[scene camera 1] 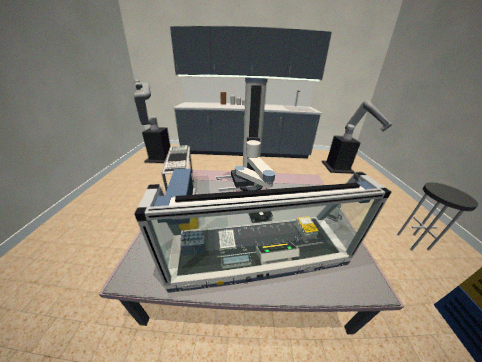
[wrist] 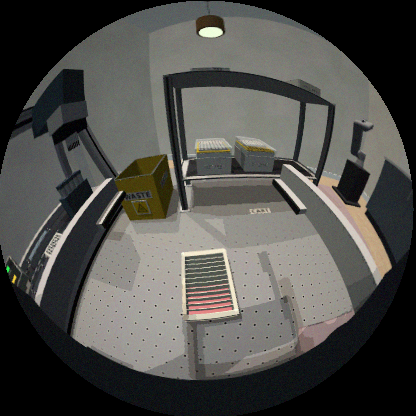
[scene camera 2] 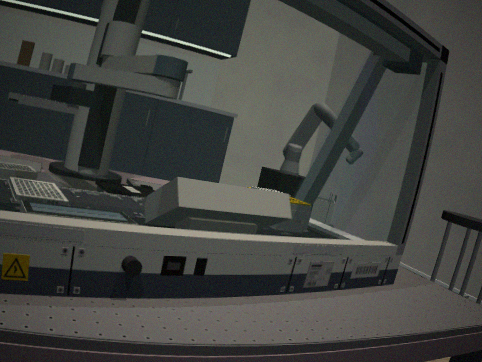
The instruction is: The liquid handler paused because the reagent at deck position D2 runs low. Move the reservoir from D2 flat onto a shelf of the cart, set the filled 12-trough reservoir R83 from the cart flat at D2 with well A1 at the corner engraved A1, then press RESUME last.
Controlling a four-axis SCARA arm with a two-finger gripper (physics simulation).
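Pixels of known places: gripper, fingertip midpoint: (scene camera 1: 217,183) (wrist: 196,175) (scene camera 2: 13,97); arm's base, origin of the base link: (scene camera 1: 249,184).
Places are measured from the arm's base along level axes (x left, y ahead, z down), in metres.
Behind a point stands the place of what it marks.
Observation:
My gripper (scene camera 1: 218,183) @(x -0.252, y 0.335, z -0.211 m) (wrist: 196,175) @(x -0.252, y 0.335, z -0.211 m) is open and empty above the bench behind the liquid handler, its fingers pointing toward the cart. A white-rimmed trough reservoir (wrist: 210,284) @(x -0.226, y 0.322, z -0.027 m) lies on the perforated bench (wrist: 155,300) @(x -0.172, y 0.413, z -0.013 m), below the gripper in the wrist view; its near troughs look red and the far ones dark. The cart (wrist: 220,78) @(x -0.509, y 0.339, z -0.359 m) stands beyond the fingertips. Edges of two low items, one grey-white (wrist: 210,69) @(x -0.462, y 0.354, z -0.370 m) and one grey (wrist: 303,87) @(x -0.519, y 0.127, z -0.373 m), show on its top shelf. Their labels, the engraved A1 corner, D2 and the RESUME button cannot be made out.
Two tip boxes (wrist: 213,161) @(x -0.460, y 0.355, z -0.147 m) (wrist: 254,159) @(x -0.500, y 0.252, z -0.147 m) stand on the cart's lower shelf. A yellow waste bin (wrist: 148,192) @(x -0.377, y 0.501, z -0.101 m) stands left of the cart. Behind the handler's glass are a blue rack (scene camera 1: 192,239), a white plate (scene camera 1: 226,239) (scene camera 2: 37,189) and a yellow-topped box (scene camera 1: 307,226). The handler's frame surrounds the deck.

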